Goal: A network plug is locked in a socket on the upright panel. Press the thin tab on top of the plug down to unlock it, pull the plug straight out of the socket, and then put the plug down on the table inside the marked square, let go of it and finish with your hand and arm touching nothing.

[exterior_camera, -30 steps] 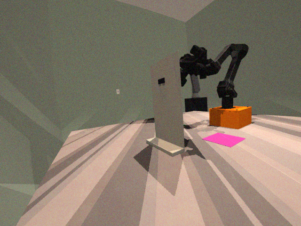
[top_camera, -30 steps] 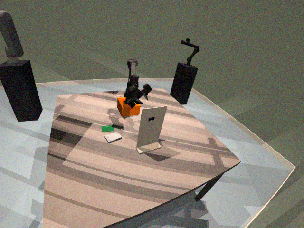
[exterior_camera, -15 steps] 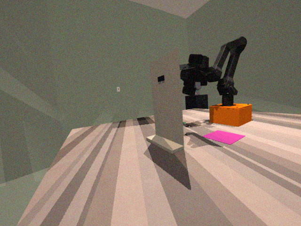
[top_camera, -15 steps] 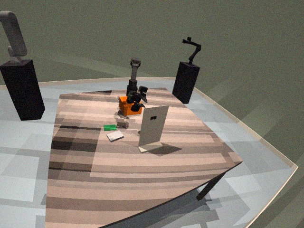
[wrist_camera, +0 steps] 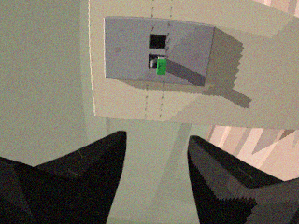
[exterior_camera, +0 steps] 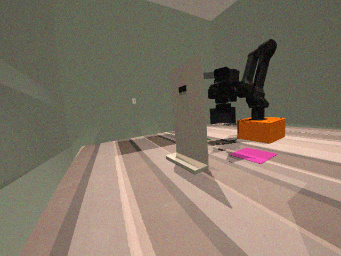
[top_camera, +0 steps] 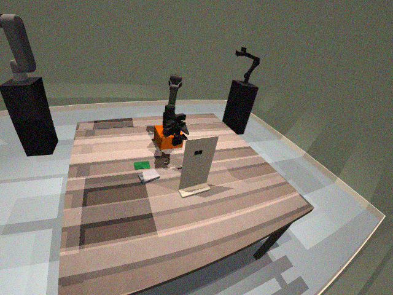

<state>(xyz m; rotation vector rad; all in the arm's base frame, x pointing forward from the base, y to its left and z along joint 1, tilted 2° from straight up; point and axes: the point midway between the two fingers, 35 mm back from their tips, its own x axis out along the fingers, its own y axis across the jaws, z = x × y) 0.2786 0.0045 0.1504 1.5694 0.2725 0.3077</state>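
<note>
The network plug lies 12 cm ahead of my gripper tip and 1 cm to the left of it. Also, from my gripper tip: pink marked square 7 cm behind, 11 cm to the left, 24 cm below; green patch 10 cm behind, 23 cm to the right, 24 cm below; upright panel 14 cm ahead, 1 cm to the left, 10 cm below.
</note>
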